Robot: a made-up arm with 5 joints.
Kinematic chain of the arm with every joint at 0, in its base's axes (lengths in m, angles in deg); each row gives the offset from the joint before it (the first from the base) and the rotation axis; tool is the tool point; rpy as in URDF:
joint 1: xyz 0 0 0.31 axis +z
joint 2: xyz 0 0 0 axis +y
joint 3: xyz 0.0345 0 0.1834 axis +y
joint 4: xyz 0.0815 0 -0.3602 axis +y
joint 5: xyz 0.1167 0 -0.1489 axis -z
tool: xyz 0 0 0 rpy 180 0 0
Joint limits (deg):
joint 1: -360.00..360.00
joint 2: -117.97..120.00
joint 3: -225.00..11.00
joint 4: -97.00..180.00
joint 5: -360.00..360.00
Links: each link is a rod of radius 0.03 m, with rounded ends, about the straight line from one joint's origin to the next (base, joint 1, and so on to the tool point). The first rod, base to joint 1, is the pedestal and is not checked.
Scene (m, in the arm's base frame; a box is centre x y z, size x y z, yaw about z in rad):
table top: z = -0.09
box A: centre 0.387 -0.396 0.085 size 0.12 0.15 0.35 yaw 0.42
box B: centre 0.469 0.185 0 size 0.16 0.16 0.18 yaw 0.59
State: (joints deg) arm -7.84 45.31 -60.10 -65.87 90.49
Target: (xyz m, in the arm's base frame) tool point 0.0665 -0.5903 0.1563
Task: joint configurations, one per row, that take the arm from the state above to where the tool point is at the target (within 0.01 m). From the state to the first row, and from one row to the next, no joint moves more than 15 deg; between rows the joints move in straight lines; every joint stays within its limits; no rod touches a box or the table.
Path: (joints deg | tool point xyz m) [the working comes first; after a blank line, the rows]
Joints at the target: -83.57 55.06 -83.10 -38.94 90.49
Straight joint move there: touches box A.

1: -21.61 37.55 -72.91 -76.25 86.81 | 0.4737 -0.1876 0.3511
2: -35.39 29.79 -85.71 -86.62 83.13 | 0.3774 -0.2681 0.5069
3: -49.16 22.02 -98.52 -97.00 79.45 | 0.2426 -0.2806 0.6234
4: -57.76 30.28 -94.66 -82.49 82.21 | 0.2486 -0.3941 0.5572
5: -66.37 38.54 -90.81 -67.97 84.97 | 0.2188 -0.5001 0.4518
6: -74.97 46.80 -86.96 -53.46 87.73 | 0.1538 -0.5728 0.3135
7: -83.57 55.06 -83.10 -38.94 90.49 | 0.0665 -0.5903 0.1563

